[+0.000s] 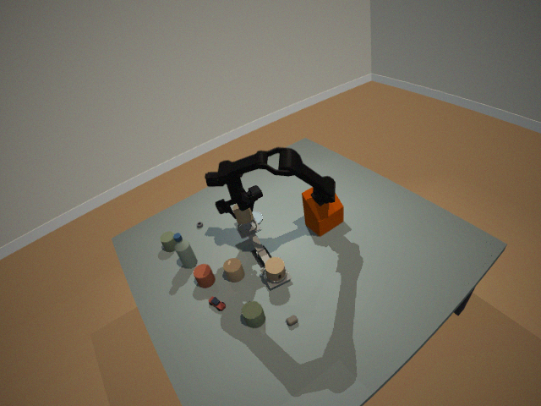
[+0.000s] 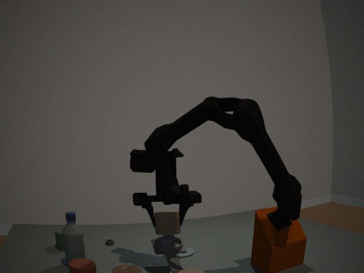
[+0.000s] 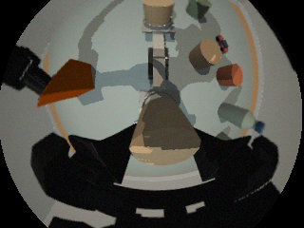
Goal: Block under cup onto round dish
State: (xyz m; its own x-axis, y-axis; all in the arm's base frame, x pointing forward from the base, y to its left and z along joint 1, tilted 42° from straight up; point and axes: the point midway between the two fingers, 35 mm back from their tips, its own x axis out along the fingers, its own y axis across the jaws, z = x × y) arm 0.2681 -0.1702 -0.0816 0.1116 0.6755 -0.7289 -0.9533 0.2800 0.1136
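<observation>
Now: the grey block 4 cm below my gripper tip and 1 cm to the left of it. The rest, counted from my gripper tip: pale round dish: 13 cm below, 8 cm to the right, 8 cm behind; balance: 13 cm to the left, 9 cm below, 4 cm ahead; bottle: 27 cm ahead, 8 cm to the right, 2 cm below.
</observation>
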